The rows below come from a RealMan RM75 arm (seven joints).
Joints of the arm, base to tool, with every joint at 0 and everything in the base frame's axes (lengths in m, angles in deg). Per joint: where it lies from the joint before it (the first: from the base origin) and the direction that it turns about. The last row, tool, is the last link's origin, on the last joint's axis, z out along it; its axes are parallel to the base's.
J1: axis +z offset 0 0 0.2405
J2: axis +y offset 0 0 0
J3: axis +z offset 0 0 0.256
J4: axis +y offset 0 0 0
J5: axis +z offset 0 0 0.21
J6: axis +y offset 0 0 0
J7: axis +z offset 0 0 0.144
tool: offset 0 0 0
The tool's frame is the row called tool.
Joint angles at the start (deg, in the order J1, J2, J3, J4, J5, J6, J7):
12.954, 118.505, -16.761, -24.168, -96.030, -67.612, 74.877
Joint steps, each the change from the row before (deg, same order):
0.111, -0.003, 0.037, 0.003, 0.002, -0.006, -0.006
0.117, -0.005, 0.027, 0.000, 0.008, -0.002, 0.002
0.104, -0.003, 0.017, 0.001, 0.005, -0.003, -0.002
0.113, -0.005, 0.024, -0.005, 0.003, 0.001, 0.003
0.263, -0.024, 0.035, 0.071, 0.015, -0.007, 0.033
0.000, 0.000, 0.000, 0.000, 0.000, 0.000, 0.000
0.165, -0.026, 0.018, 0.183, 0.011, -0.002, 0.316
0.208, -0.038, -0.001, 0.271, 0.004, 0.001, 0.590
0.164, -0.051, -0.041, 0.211, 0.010, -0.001, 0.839
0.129, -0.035, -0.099, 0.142, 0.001, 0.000, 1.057
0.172, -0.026, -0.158, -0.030, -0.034, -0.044, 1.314
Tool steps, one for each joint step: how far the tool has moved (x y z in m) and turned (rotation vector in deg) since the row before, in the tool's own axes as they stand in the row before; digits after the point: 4 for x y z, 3 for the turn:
-0.0005, 0.0003, 0.0007, -0.080, -0.061, -0.031
-0.0006, 0.0004, 0.0007, -0.085, -0.061, -0.031
-0.0005, 0.0003, 0.0007, -0.082, -0.047, -0.033
-0.0005, 0.0003, 0.0007, -0.081, -0.054, -0.036
-0.0010, 0.0009, 0.0017, -0.219, -0.095, 0.001
0.0000, 0.0000, 0.0000, 0.000, 0.000, 0.000
-0.0001, 0.0007, 0.0011, -0.161, -0.012, 0.413
0.0001, 0.0010, 0.0014, -0.221, 0.027, 0.731
0.0000, 0.0007, 0.0011, -0.189, 0.042, 0.916
0.0000, 0.0007, 0.0010, -0.184, 0.083, 1.071
-0.0006, 0.0009, 0.0013, -0.276, 0.085, 1.126

